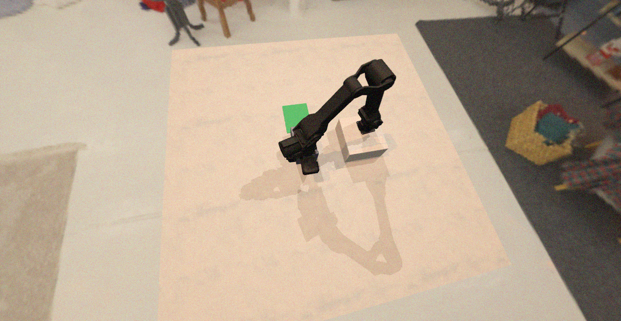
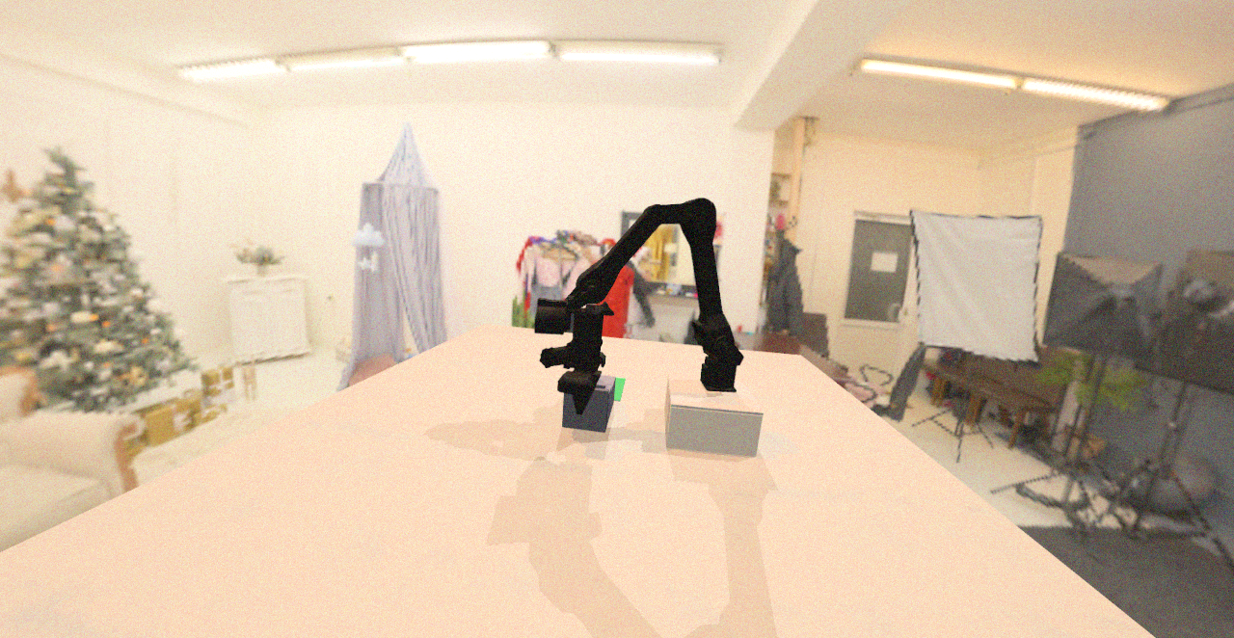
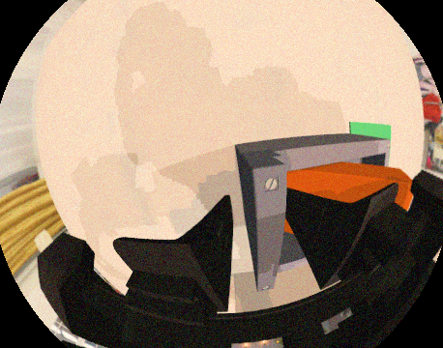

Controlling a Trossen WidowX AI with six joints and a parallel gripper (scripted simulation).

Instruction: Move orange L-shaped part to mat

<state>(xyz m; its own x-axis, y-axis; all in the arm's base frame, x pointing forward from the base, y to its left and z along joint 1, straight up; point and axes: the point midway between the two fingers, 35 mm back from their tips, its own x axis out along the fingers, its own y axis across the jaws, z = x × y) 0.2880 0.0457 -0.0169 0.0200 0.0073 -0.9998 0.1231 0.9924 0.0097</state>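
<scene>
The orange L-shaped part is 50 mm to the right of my gripper tip, 20 mm behind it and 10 mm above it. Also, from my gripper tip: green mat (220 mm to the right, 50 mm below, 40 mm behind).
</scene>
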